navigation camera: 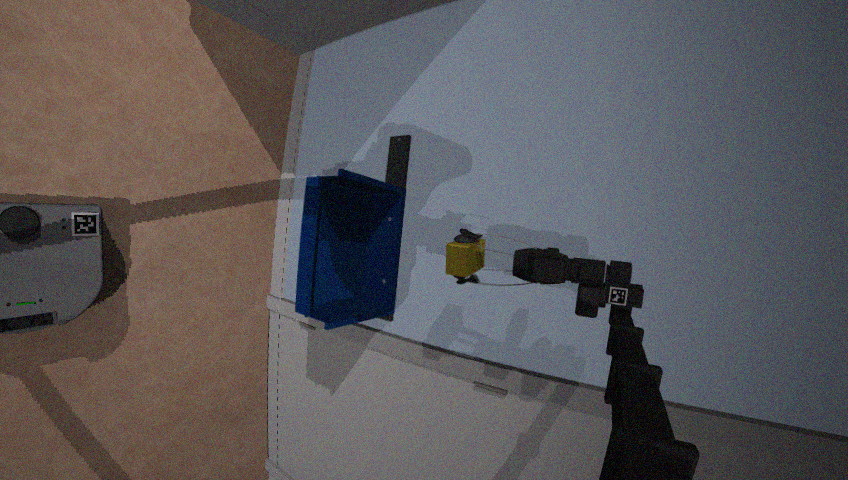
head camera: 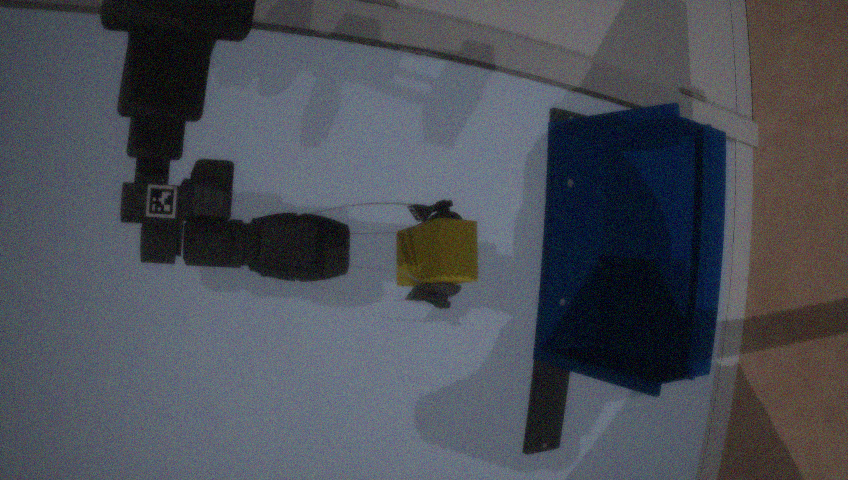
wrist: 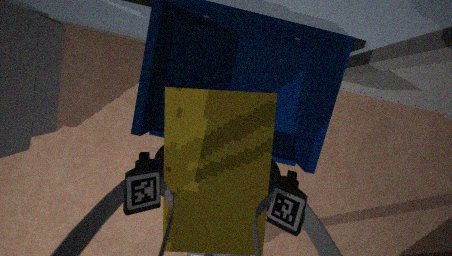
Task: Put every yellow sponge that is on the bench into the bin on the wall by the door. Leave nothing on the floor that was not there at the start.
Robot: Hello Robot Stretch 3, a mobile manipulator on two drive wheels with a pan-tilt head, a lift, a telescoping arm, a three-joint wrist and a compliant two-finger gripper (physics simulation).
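Places are measured from the robot's base along level axes (x left, y back, z up), in centimetres.
Pixels of known places: gripper, fingertip midpoint: (navigation camera: 453, 255) (head camera: 459, 254) (wrist: 218, 166); robot's base at its link origin: (navigation camera: 20, 220).
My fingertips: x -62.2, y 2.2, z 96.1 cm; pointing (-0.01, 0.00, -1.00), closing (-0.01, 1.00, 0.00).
Observation:
Ahead of a thing's pixels: the offset from my fingertips to its top centre. "spot": to the spot under its first point. Level surfaces: height alone.
My gripper (head camera: 437, 252) (navigation camera: 467, 257) (wrist: 218, 166) is shut on a yellow sponge @[dy -0.1, dx -1.0, dz +4.7 cm] (head camera: 458, 249) (navigation camera: 457, 260) (wrist: 220, 120), with one finger on each side of the block. The blue bin @[dy -4.8, dx -7.7, dz -28.8 cm] (head camera: 711, 237) (navigation camera: 305, 249) (wrist: 325, 95) is on the wall. In the head and navigation views a gap shows between sponge and bin, with the sponge on the side away from the floor. In the wrist view, which looks down, the sponge covers the middle and lower part of the bin. The bin's inside is dark. The bench does not clearly show.
A dark strip @[spot: dy -25.6, dx -23.0, dz -32.2 cm] (head camera: 546, 410) (navigation camera: 398, 160) sticks out beside the bin on the pale wall (head camera: 297, 380) (navigation camera: 684, 148). A light panel (navigation camera: 368, 428) adjoins it. The tan floor @[dz -96.1 cm] (head camera: 797, 237) (navigation camera: 196, 255) (wrist: 105, 175) lies below. My grey base (navigation camera: 53, 267) stands on it. A grey block (wrist: 27, 75) shows at the wrist view's left.

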